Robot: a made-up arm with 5 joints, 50 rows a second.
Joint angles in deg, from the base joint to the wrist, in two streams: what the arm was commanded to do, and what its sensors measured. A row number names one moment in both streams.
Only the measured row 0 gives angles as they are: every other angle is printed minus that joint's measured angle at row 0.
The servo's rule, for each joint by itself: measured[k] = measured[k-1] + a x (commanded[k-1-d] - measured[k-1]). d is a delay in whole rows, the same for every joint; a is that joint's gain. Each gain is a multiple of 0.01, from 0.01 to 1. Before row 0 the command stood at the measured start. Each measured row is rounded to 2 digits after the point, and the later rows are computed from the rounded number. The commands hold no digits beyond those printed.
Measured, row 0: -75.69, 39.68, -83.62, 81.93, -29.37
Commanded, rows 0 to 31: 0.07, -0.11, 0.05, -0.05, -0.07; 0.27, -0.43, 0.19, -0.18, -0.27; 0.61, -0.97, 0.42, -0.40, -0.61; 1.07, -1.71, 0.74, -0.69, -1.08; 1.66, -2.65, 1.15, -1.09, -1.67; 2.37, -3.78, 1.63, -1.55, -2.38; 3.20, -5.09, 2.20, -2.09, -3.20; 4.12, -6.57, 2.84, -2.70, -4.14; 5.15, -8.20, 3.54, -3.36, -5.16; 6.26, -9.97, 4.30, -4.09, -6.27; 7.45, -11.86, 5.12, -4.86, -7.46; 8.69, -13.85, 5.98, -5.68, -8.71; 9.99, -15.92, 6.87, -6.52, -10.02; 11.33, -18.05, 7.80, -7.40, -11.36; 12.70, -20.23, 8.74, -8.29, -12.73; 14.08, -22.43, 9.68, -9.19, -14.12; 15.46, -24.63, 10.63, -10.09, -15.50; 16.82, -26.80, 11.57, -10.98, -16.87; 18.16, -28.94, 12.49, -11.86, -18.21; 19.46, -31.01, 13.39, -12.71, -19.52; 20.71, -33.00, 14.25, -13.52, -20.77; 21.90, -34.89, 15.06, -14.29, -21.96; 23.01, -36.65, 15.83, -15.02, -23.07; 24.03, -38.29, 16.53, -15.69, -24.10; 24.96, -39.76, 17.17, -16.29, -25.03; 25.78, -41.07, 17.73, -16.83, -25.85; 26.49, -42.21, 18.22, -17.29, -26.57; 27.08, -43.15, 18.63, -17.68, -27.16; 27.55, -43.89, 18.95, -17.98, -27.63; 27.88, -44.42, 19.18, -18.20, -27.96; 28.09, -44.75, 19.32, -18.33, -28.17; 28.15, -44.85, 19.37, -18.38, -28.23
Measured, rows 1 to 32: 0.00, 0.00, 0.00, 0.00, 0.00; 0.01, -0.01, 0.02, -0.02, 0.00; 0.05, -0.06, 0.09, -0.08, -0.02; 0.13, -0.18, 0.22, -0.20, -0.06; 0.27, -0.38, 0.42, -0.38, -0.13; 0.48, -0.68, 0.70, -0.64, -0.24; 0.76, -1.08, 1.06, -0.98, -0.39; 1.13, -1.60, 1.50, -1.39, -0.59; 1.58, -2.25, 2.02, -1.87, -0.84; 2.12, -3.02, 2.61, -2.42, -1.14; 2.74, -3.92, 3.27, -3.04, -1.50; 3.45, -4.95, 3.99, -3.71, -1.92; 4.24, -6.11, 4.77, -4.44, -2.40; 5.10, -7.39, 5.59, -5.21, -2.93; 6.03, -8.78, 6.45, -6.02, -3.52; 7.03, -10.27, 7.34, -6.86, -4.16; 8.09, -11.85, 8.25, -7.72, -4.86; 9.20, -13.51, 9.18, -8.60, -5.60; 10.34, -15.24, 10.11, -9.48, -6.39; 11.51, -17.02, 11.04, -10.36, -7.22; 12.70, -18.84, 11.96, -11.23, -8.08; 13.90, -20.68, 12.85, -12.08, -8.97; 15.10, -22.53, 13.71, -12.90, -9.88; 16.29, -24.37, 14.54, -13.68, -10.80; 17.45, -26.18, 15.32, -14.42, -11.73; 18.58, -27.95, 16.04, -15.11, -12.66; 19.66, -29.66, 16.70, -15.75, -13.58; 20.68, -31.29, 17.29, -16.32, -14.49; 21.64, -32.83, 17.81, -16.82, -15.38; 22.53, -34.27, 18.25, -17.25, -16.24; 23.33, -35.59, 18.61, -17.60, -17.06; 24.04, -36.78, 18.89, -17.87, -17.84
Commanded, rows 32 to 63: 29.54, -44.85, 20.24, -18.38, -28.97; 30.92, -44.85, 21.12, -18.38, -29.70; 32.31, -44.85, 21.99, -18.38, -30.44; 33.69, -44.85, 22.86, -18.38, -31.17; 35.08, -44.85, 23.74, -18.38, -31.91; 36.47, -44.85, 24.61, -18.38, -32.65; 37.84, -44.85, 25.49, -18.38, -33.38; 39.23, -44.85, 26.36, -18.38, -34.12; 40.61, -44.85, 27.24, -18.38, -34.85; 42.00, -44.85, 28.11, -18.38, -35.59; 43.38, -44.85, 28.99, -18.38, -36.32; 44.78, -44.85, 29.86, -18.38, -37.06; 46.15, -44.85, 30.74, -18.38, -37.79; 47.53, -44.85, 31.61, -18.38, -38.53; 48.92, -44.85, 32.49, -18.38, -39.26; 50.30, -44.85, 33.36, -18.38, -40.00; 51.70, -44.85, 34.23, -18.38, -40.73; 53.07, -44.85, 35.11, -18.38, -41.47; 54.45, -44.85, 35.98, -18.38, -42.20; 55.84, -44.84, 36.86, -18.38, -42.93; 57.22, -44.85, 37.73, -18.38, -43.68; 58.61, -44.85, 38.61, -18.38, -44.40; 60.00, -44.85, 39.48, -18.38, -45.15; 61.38, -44.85, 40.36, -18.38, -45.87; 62.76, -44.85, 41.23, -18.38, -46.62; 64.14, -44.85, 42.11, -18.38, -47.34; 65.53, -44.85, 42.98, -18.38, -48.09; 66.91, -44.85, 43.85, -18.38, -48.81; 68.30, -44.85, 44.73, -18.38, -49.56; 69.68, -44.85, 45.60, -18.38, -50.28; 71.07, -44.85, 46.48, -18.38, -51.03; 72.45, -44.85, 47.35, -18.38, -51.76
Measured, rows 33 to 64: 24.66, -37.83, 19.08, -18.06, -18.57; 25.39, -38.74, 19.53, -18.18, -19.30; 26.22, -39.53, 20.15, -18.25, -20.03; 27.13, -40.22, 20.87, -18.30, -20.76; 28.11, -40.82, 21.65, -18.33, -21.49; 29.16, -41.34, 22.47, -18.35, -22.22; 30.26, -41.80, 23.30, -18.36, -22.95; 31.40, -42.20, 24.15, -18.37, -23.68; 32.57, -42.54, 25.01, -18.37, -24.41; 33.78, -42.84, 25.88, -18.37, -25.14; 35.01, -43.10, 26.75, -18.37, -25.87; 36.27, -43.33, 27.62, -18.37, -26.60; 37.55, -43.53, 28.49, -18.37, -27.33; 38.84, -43.70, 29.37, -18.37, -28.06; 40.14, -43.85, 30.24, -18.37, -28.79; 41.46, -43.98, 31.12, -18.37, -29.52; 42.79, -44.09, 31.99, -18.37, -30.25; 44.13, -44.19, 32.86, -18.37, -30.98; 45.47, -44.28, 33.74, -18.37, -31.71; 46.82, -44.35, 34.61, -18.37, -32.44; 48.17, -44.41, 35.49, -18.37, -33.17; 49.53, -44.47, 36.36, -18.37, -33.91; 50.89, -44.52, 37.24, -18.37, -34.64; 52.26, -44.56, 38.11, -18.37, -35.38; 53.63, -44.60, 38.99, -18.37, -36.11; 55.00, -44.63, 39.86, -18.37, -36.85; 56.37, -44.66, 40.74, -18.37, -37.58; 57.74, -44.68, 41.61, -18.37, -38.32; 59.12, -44.70, 42.48, -18.37, -39.05; 60.50, -44.72, 43.36, -18.37, -39.79; 61.88, -44.74, 44.23, -18.37, -40.52; 63.26, -44.75, 45.11, -18.37, -41.26
